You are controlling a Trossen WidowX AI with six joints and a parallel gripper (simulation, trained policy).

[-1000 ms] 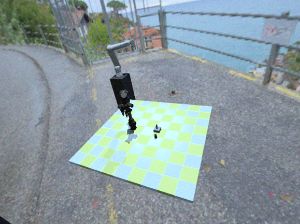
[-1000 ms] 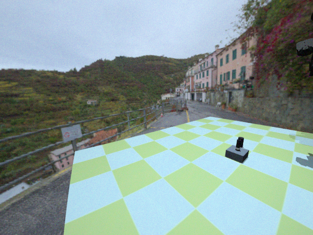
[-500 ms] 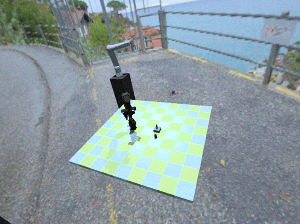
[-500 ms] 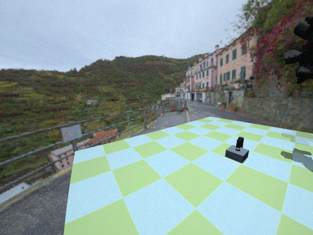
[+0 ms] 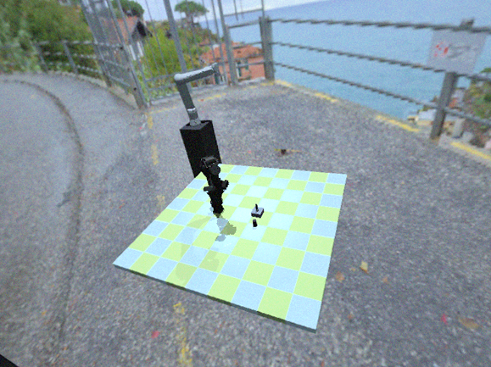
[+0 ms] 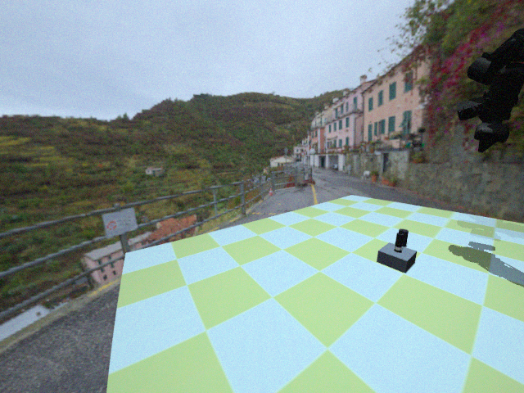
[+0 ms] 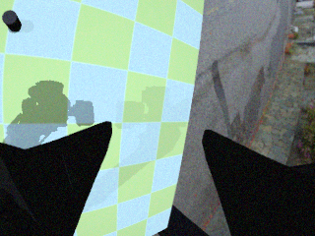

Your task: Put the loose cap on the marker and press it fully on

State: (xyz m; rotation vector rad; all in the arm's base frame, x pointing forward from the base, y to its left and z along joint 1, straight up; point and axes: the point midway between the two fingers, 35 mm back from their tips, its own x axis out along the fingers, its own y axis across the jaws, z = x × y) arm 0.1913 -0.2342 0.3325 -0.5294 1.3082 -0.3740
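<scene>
Right now the dark cap is 140 mm ahead of my gripper tip, 160 mm to the left of it and 280 mm below it. Round my gripper tip: grey holder block 110 mm ahead, 280 mm to the left, 290 mm below.
</scene>
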